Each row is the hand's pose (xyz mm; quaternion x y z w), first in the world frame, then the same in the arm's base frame.
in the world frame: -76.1 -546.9 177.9 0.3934 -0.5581 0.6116 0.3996
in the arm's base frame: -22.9 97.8 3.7 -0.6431 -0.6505 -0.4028 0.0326
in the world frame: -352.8 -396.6 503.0 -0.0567 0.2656 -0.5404 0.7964
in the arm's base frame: -47.9 334.0 389.0 -0.7569 0.1765 0.5004 0.3816
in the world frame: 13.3 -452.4 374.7 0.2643 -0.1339 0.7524 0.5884
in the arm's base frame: -225.0 203.0 64.9 -0.2901 -0.7396 -0.4822 0.3691
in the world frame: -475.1 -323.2 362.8 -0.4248 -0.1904 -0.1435 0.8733
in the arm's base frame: 63.4 194.7 479.7 -0.2774 0.0041 0.9469 0.1627
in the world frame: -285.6 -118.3 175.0 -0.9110 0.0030 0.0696 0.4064
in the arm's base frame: -98.9 -96.2 432.9 0.2249 0.5063 -0.7651 0.3281
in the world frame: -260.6 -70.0 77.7 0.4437 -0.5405 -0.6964 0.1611
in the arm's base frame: -99.4 -206.8 419.5 0.0960 0.1175 0.0215 0.9882
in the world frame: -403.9 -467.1 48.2 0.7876 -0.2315 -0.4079 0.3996
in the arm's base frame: 228.4 -7.1 241.4 -0.0541 0.6447 -0.0260 0.7621
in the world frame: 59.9 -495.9 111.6 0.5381 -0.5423 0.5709 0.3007
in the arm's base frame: -118.6 -3.6 -74.0 0.6639 0.7060 0.2445 0.0311
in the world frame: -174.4 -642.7 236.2 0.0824 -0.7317 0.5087 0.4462
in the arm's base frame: 73.1 210.2 23.4 0.6774 0.3675 0.6366 0.0280
